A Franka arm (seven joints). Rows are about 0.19 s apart.
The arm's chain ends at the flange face. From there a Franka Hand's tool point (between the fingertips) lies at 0.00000 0.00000 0.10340 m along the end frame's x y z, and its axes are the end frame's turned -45 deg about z.
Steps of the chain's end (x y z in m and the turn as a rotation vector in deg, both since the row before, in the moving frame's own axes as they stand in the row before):
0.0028, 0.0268, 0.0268, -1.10, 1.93, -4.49
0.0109, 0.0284, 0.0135, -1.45, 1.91, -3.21
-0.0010, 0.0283, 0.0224, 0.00, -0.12, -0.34
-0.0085, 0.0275, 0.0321, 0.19, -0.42, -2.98
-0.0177, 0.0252, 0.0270, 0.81, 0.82, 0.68
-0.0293, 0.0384, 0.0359, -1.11, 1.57, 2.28
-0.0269, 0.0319, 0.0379, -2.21, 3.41, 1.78
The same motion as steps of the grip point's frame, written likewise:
-0.0158, 0.0248, 0.0267, -2.14, 0.59, -4.49
-0.0117, 0.0321, 0.0134, -2.38, 0.33, -3.21
-0.0209, 0.0192, 0.0224, 0.08, -0.08, -0.34
-0.0258, 0.0127, 0.0321, 0.43, -0.16, -2.98
-0.0283, 0.0053, 0.0270, -0.01, 1.15, 0.68
-0.0474, 0.0099, 0.0358, -1.90, 0.33, 2.28
-0.0402, 0.0107, 0.0376, -3.97, 0.85, 1.78

